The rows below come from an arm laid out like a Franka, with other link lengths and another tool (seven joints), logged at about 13 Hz.
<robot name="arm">
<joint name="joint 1" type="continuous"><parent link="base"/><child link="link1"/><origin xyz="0 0 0.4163"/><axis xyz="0 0 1"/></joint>
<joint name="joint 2" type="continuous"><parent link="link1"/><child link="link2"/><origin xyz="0 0 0"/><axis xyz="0 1 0"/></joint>
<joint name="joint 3" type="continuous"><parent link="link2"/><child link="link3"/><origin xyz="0 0 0.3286"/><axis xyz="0 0 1"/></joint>
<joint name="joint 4" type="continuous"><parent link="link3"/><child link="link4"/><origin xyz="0.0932 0 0"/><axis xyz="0 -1 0"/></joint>
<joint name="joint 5" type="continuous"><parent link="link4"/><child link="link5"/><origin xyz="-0.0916 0 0.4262"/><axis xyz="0 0 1"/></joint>
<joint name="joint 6" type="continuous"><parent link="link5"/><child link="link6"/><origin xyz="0 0 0"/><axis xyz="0 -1 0"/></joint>
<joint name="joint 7" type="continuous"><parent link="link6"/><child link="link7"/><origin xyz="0.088 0 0"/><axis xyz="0 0 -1"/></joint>
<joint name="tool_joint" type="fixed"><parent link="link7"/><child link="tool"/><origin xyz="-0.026 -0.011 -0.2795" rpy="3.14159 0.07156 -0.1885"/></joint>
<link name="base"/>
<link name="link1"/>
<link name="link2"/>
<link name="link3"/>
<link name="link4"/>
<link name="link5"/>
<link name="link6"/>
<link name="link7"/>
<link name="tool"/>
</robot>
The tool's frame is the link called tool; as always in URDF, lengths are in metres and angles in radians. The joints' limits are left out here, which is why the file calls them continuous.
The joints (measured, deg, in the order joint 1, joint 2, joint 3, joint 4, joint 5, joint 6, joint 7), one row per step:
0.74 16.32 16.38 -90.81 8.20 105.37 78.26
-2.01 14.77 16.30 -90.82 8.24 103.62 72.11
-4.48 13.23 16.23 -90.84 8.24 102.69 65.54
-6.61 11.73 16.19 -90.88 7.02 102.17 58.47
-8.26 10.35 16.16 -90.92 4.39 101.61 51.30
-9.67 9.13 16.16 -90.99 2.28 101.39 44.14
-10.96 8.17 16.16 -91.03 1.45 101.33 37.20
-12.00 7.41 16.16 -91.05 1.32 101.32 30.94
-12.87 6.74 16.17 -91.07 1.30 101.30 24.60
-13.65 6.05 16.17 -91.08 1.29 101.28 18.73
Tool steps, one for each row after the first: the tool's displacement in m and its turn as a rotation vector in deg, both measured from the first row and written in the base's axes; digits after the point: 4 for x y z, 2 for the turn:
0.0012 -0.0351 0.0148 0.07 -1.09 3.54
0.0033 -0.0666 0.0300 0.18 -3.01 7.62
0.0052 -0.0993 0.0435 -0.97 -5.41 12.80
0.0052 -0.1331 0.0545 -3.63 -7.42 18.93
0.0053 -0.1616 0.0650 -5.88 -9.17 25.14
0.0052 -0.1830 0.0742 -6.93 -10.68 30.92
0.0050 -0.1981 0.0819 -7.32 -11.99 36.12
0.0046 -0.2108 0.0887 -7.60 -13.20 41.56
0.0042 -0.2222 0.0959 -7.95 -14.32 46.62

